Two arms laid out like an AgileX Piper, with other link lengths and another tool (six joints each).
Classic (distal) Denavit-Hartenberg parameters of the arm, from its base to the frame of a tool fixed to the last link. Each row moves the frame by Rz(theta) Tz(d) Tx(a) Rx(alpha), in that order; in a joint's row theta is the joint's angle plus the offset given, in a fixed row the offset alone. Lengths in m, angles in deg.
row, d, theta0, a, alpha
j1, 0.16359, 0, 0, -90
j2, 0, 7.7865, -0.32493, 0
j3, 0, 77.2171, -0.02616, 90
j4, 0.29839, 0, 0, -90
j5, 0, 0, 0, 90
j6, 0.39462, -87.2, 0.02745, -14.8
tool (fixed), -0.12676, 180, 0, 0
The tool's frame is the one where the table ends.
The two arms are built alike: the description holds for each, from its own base.
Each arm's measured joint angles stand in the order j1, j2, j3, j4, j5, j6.
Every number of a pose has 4 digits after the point. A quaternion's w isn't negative.
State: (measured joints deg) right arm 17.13 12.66 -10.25 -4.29 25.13 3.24; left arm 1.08 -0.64 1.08 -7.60 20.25 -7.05
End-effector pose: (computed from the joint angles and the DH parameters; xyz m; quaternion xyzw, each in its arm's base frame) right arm 0.2545 0.0394 0.2420 0.5517 0.7059 0.3576 0.2634; left arm 0.2444 -0.0283 0.2171 0.5663 0.6549 0.2917 0.4066
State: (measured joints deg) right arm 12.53 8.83 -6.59 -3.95 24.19 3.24; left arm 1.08 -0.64 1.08 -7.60 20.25 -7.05
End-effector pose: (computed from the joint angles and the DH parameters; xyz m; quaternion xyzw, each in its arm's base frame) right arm 0.2513 0.0185 0.2272 0.5774 0.6795 0.3554 0.2804; left arm 0.2444 -0.0283 0.2171 0.5663 0.6549 0.2917 0.4066
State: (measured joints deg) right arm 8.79 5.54 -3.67 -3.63 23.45 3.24; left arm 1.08 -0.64 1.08 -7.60 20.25 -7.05
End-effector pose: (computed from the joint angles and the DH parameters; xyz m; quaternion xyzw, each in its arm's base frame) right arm 0.2481 0.0021 0.2160 0.5969 0.6564 0.3544 0.2952; left arm 0.2444 -0.0283 0.2171 0.5663 0.6549 0.2917 0.4066
